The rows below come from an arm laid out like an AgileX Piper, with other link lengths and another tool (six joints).
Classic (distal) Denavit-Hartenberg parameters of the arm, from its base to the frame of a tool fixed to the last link. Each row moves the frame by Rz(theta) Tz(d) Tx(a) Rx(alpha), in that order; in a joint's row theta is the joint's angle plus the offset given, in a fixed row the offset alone. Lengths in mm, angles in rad.
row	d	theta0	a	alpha
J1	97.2	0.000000	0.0	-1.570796
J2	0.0	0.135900	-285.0	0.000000
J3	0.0	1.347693	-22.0	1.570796
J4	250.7	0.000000	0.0	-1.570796
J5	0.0	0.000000	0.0	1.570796
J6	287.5	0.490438	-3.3	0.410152
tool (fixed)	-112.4	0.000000	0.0	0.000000
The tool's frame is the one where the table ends.
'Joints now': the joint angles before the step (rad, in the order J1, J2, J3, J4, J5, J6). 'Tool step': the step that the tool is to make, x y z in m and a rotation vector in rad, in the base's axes. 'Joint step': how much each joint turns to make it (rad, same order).
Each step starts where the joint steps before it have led.
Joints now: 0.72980 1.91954 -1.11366 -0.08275 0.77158 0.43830
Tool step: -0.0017 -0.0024 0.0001 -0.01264 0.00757 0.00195
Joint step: 0.00013 -0.00260 0.00000 -0.00457 0.01674 0.00012
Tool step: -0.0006 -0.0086 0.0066 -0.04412 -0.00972 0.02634
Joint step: -0.00004 -0.02180 -0.00395 -0.04709 0.04821 0.00000
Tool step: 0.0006 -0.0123 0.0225 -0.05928 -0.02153 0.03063
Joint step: -0.00010 -0.05462 -0.02625 -0.06019 0.10469 -0.00807
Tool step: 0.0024 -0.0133 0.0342 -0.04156 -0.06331 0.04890
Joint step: -0.00008 -0.08705 -0.02048 -0.07274 0.08494 -0.02769
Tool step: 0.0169 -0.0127 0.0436 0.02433 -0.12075 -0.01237
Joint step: -0.02879 -0.09341 -0.03216 -0.06501 0.02084 0.00592
